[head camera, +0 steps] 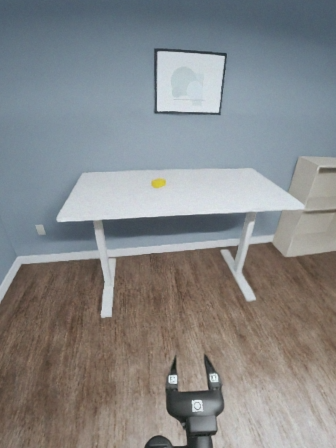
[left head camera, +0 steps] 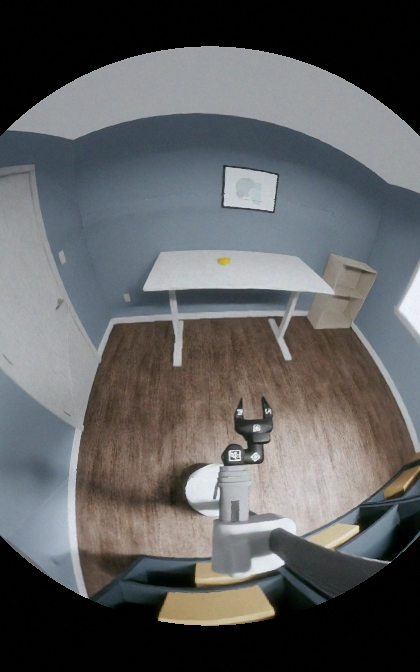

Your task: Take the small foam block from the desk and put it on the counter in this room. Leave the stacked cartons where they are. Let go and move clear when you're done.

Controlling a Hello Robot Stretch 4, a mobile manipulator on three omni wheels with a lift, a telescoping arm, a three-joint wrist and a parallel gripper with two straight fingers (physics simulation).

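Seen in the pictures: gripper, fingertip midpoint: (head camera: 190, 356) (left head camera: 251, 396); robot's base, origin of the base link: (left head camera: 214, 488).
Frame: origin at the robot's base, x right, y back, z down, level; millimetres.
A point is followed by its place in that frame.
A small yellow foam block (head camera: 158, 183) @(x 16, y -1537, z -959 mm) (left head camera: 224, 261) @(x 24, y -1545, z -950 mm) lies on the white desk (head camera: 220, 195) @(x 429, y -1417, z -923 mm) (left head camera: 280, 275) @(x 486, y -1417, z -923 mm), towards its back edge and left of its middle. The desk stands against the blue wall. My gripper (head camera: 190, 357) @(x 91, y -397, z -899 mm) (left head camera: 252, 399) @(x 91, y -397, z -899 mm) is open, with nothing between its two black fingers. It is in front of the desk, well apart from it and from the foam block, and shows against the wood floor. The counter and the stacked cartons cannot be made out in these views.
A beige shelf unit (head camera: 295, 200) @(x 1422, y -2003, z -633 mm) (left head camera: 320, 305) @(x 1429, y -1941, z -327 mm) stands right of the desk. A framed picture (head camera: 190, 82) @(x 264, y -2008, z -1605 mm) (left head camera: 250, 189) @(x 262, y -2007, z -1588 mm) hangs above the desk. A white door (left head camera: 35, 280) @(x -1335, y -924, z -1188 mm) is at the left. Dark blue compartments with tan pieces (left head camera: 217, 605) lie along the bottom, near my arm (left head camera: 234, 492) @(x -1, y -56, z -1014 mm).
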